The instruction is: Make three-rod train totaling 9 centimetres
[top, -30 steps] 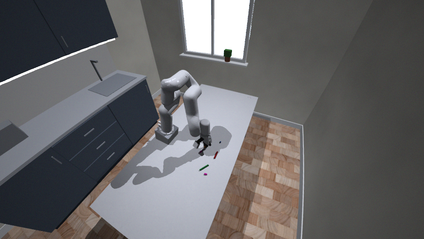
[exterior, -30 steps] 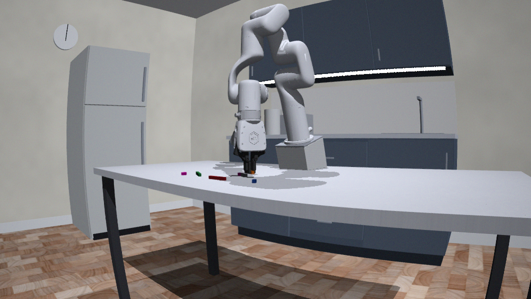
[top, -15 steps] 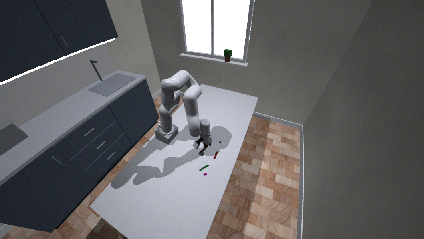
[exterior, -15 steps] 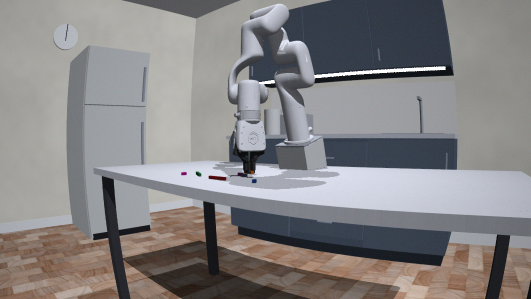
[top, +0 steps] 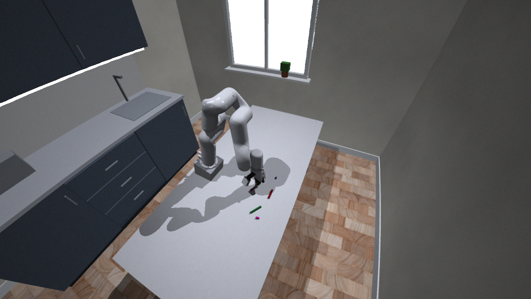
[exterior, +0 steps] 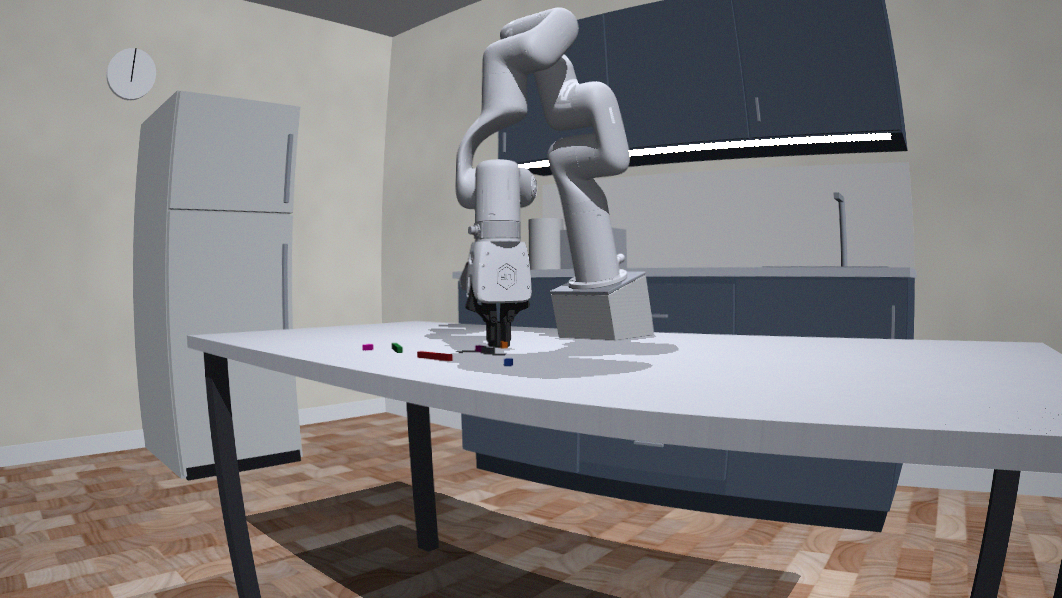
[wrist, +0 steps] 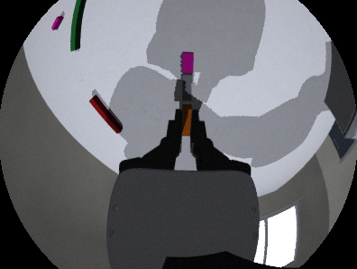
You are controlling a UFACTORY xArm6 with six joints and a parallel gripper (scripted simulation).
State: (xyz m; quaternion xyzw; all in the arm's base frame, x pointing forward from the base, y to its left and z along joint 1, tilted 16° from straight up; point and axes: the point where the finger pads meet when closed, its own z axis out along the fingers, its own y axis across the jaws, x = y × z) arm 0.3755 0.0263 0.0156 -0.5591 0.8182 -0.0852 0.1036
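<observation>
Right now the grey rod is 1 cm behind my hand, 3 cm to the right of it and 3 cm below it. From my hand the other things lie so: red rod: 11 cm ahead, 4 cm to the right, 3 cm below; then small blue rod: 10 cm ahead, 10 cm to the left, 3 cm below; then orange rod: 2 cm below.
</observation>
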